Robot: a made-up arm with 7 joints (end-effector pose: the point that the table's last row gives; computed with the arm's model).
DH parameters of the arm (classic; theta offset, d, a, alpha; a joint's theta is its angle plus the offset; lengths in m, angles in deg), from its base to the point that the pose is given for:
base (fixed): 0 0.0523 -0.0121 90
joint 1: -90 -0.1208 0.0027 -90
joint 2: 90 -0.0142 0.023 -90
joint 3: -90 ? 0.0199 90
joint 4: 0 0.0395 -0.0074 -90
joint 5: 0 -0.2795 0.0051 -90
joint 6: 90 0.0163 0.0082 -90
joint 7: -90 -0.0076 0.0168 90
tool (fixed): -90 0.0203 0 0
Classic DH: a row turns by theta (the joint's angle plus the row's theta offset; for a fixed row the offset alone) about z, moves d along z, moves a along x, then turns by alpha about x.
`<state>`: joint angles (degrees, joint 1 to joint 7).
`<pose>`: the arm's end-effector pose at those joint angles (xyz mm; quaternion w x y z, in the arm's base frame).
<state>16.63 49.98 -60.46 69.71 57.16 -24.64 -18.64</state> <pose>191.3 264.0 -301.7 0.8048 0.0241 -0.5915 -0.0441</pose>
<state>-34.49 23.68 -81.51 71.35 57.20 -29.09 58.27</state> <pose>-243.3 37.0 -329.0 0.5753 -0.8083 -0.1168 -0.0452</pose>
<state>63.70 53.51 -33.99 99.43 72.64 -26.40 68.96</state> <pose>340.7 219.7 146.7 0.0410 -0.3348 -0.7149 -0.6125</pose>
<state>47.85 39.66 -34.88 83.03 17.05 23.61 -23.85</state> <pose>361.8 182.4 1.4 0.6189 0.2982 -0.7167 -0.1201</pose>
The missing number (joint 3, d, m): -0.2483
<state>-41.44 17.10 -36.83 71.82 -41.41 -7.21 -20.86</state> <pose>-103.1 56.8 -335.4 0.7515 -0.0018 -0.4009 -0.5240</pose>
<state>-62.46 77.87 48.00 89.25 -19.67 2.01 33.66</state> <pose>240.8 400.1 -30.5 0.6741 0.3406 -0.1421 -0.6398</pose>
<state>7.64 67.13 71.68 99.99 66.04 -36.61 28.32</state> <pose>55.0 459.2 243.1 0.1566 -0.2186 0.9417 0.2022</pose>
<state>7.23 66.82 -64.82 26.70 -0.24 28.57 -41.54</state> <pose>54.7 514.1 -248.3 0.4929 0.7208 0.0997 -0.4770</pose>
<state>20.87 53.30 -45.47 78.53 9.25 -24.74 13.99</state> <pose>277.0 259.2 -190.5 0.5760 -0.0160 -0.6070 -0.5473</pose>
